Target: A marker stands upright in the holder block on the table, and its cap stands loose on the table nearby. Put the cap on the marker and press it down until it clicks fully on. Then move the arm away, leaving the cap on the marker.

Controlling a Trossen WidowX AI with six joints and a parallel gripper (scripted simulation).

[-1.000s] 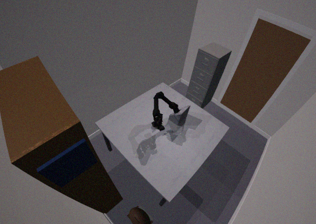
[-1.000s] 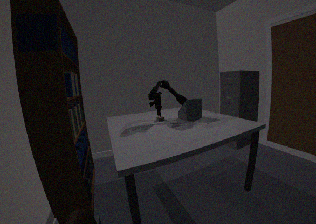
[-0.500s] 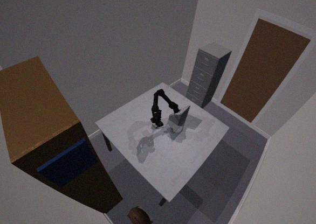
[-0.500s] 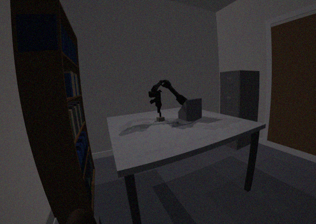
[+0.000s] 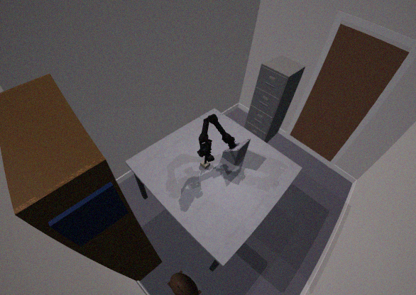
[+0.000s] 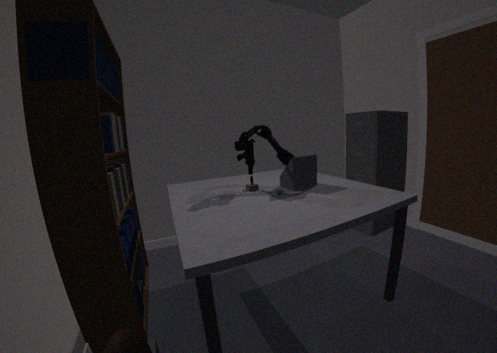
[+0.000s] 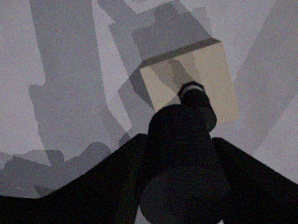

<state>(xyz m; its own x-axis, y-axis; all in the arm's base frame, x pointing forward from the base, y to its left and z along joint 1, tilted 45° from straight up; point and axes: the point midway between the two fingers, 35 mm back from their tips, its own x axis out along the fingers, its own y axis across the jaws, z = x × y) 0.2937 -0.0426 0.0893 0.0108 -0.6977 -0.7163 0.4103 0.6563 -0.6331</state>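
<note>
The pale block lies 1 cm behind my gripper tip, 1 cm to the right of it and 11 cm below it. Round my gripper tip: dark cap: 1 cm above.
</note>
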